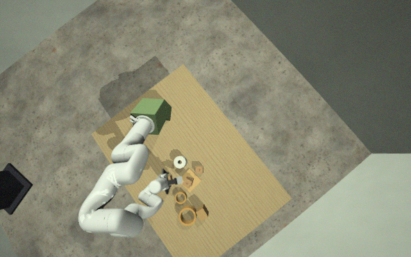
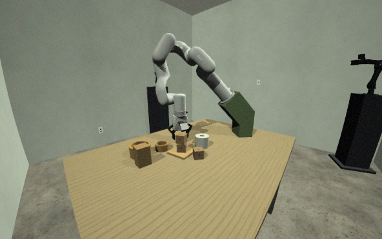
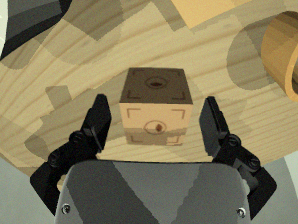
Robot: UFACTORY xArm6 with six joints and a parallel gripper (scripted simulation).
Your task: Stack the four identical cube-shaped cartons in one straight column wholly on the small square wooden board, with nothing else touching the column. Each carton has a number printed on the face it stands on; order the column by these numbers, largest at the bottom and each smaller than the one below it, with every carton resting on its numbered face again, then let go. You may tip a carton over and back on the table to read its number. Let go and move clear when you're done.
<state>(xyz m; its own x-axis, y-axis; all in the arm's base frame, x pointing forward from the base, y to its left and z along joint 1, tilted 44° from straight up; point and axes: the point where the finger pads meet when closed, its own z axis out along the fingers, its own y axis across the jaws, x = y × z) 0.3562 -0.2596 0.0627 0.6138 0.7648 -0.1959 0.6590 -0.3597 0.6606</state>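
My hand is 1 cm above the carton. The rest, counted from my hand: square wooden board: 13 cm ahead, 8 cm to the left, 3 cm below; small wooden ring: 15 cm ahead, 5 cm to the right, 2 cm below; white paper roll: 16 cm to the left.
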